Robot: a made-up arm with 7 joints.
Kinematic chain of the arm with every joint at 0, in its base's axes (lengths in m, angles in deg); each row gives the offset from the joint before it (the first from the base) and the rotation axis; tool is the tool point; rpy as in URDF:
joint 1: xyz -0.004 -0.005 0.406 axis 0 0.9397 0.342
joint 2: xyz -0.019 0 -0.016 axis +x
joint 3: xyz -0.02 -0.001 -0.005 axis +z
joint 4: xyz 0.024 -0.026 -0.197 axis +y
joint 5: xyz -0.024 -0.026 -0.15 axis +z
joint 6: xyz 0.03 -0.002 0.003 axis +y
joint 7: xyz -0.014 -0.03 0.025 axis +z
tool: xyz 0.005 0.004 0.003 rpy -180 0 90
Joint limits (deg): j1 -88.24..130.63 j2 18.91..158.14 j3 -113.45..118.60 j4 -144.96..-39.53 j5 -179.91..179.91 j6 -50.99..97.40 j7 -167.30..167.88
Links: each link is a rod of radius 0.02 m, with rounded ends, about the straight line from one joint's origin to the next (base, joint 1, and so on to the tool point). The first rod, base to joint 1, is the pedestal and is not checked.
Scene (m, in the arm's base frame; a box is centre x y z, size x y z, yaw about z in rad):
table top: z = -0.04
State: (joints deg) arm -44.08 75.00 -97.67 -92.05 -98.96 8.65 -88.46
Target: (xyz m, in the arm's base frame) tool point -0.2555 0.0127 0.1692
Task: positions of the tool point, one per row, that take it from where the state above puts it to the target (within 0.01 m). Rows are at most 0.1 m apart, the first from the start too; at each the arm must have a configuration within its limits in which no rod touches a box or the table.
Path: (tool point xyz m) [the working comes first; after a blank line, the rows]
Joints at the target: 20.87 30.14 -107.06 -85.92 -94.70 17.42 -87.49
Straight joint move there: clear.

1: 0.0324 0.1932 0.1387
2: -0.0419 0.1606 0.1138
3: -0.1200 0.1192 0.1104
4: -0.1938 0.0694 0.1294
5: -0.2555 0.0127 0.1692

